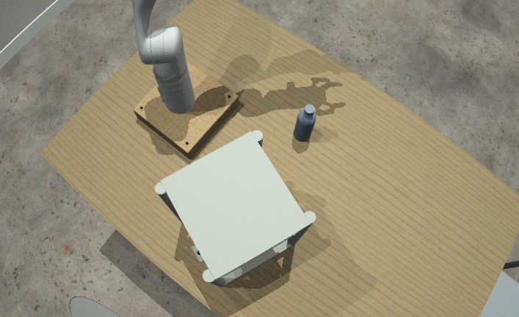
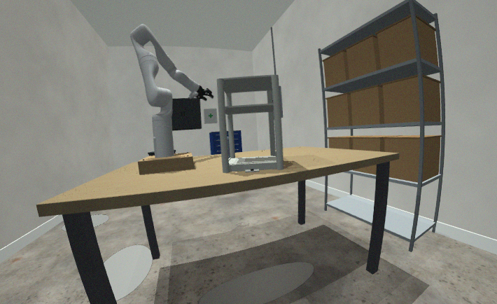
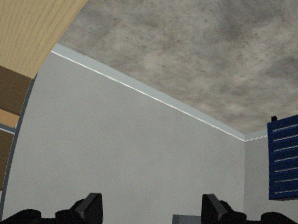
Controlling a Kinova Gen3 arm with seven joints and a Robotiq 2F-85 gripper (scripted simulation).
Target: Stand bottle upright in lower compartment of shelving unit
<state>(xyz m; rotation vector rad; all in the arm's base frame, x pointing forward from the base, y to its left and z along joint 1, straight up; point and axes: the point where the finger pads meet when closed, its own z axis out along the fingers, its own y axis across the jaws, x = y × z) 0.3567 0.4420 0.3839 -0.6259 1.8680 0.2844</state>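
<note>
Now: the blue-grey bottle 340 mm below my hand, 320 mm to the right of it and 10 mm ahead of it. The rest, counted from my hand: grey shelving unit: 680 mm to the right, 270 mm below.
</note>
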